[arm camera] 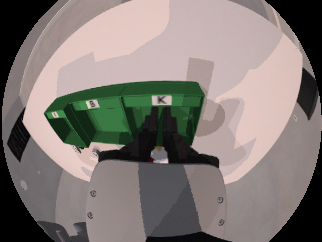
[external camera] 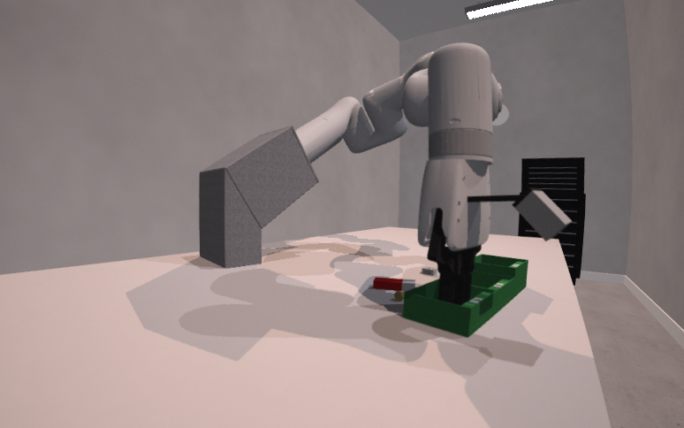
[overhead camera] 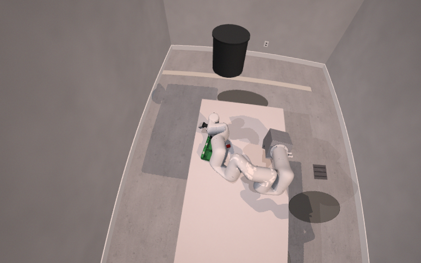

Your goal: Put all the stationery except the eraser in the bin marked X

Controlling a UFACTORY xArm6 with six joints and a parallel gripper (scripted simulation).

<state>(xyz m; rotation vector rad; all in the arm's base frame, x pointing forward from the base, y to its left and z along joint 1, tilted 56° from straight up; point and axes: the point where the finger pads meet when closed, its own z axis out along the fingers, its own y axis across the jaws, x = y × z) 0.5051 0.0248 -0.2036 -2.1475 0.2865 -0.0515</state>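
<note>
The green bin lies 1 cm ahead of my hand, 8 cm to the left of it and 1 cm below it. Also, from my hand: red block (11 cm behind, 7 cm to the left, 3 cm below); yellowish piece (8 cm behind, 2 cm to the left, 3 cm below); grey object (12 cm behind, 19 cm to the left, 3 cm below).
</note>
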